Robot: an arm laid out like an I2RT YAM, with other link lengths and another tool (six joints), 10 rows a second.
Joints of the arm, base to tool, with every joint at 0 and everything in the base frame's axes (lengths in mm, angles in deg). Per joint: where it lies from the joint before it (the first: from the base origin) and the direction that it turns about. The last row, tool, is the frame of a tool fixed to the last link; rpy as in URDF.
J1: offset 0 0 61.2 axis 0 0 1
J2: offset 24.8 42.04 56.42 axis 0 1 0
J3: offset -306.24 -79.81 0 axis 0 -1 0
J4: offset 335.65 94.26 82.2 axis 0 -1 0
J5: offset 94.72 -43.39 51.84 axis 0 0 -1
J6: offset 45.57 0 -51.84 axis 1 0 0
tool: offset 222 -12 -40 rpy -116 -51.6 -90
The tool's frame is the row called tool.
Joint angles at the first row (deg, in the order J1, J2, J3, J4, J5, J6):
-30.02 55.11 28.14 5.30 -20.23 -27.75
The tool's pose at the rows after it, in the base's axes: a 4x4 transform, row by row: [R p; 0 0 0 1], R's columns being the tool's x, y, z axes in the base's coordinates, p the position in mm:
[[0.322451 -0.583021 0.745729 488.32], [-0.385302 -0.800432 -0.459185 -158.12], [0.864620 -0.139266 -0.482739 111.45], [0 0 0 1]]
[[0.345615 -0.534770 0.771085 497.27], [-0.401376 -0.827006 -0.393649 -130.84], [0.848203 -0.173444 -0.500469 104.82], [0 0 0 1]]
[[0.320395 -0.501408 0.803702 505.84], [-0.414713 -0.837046 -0.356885 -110.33], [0.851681 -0.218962 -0.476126 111.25], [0 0 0 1]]
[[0.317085 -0.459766 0.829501 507.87], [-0.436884 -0.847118 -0.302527 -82.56], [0.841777 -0.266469 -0.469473 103.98], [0 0 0 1]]
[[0.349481 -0.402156 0.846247 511.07], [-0.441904 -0.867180 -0.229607 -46.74], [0.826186 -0.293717 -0.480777 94.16], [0 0 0 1]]
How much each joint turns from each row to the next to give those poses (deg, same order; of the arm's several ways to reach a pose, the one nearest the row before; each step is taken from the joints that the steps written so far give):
2.29 2.89 0.00 0.83 -1.86 1.25
2.08 1.37 -0.11 1.03 -2.07 1.55
2.03 -0.15 -1.44 4.02 -0.66 2.65
2.28 -0.09 -2.84 4.37 -1.11 2.81
3.30 1.16 -1.12 2.19 -1.16 1.60

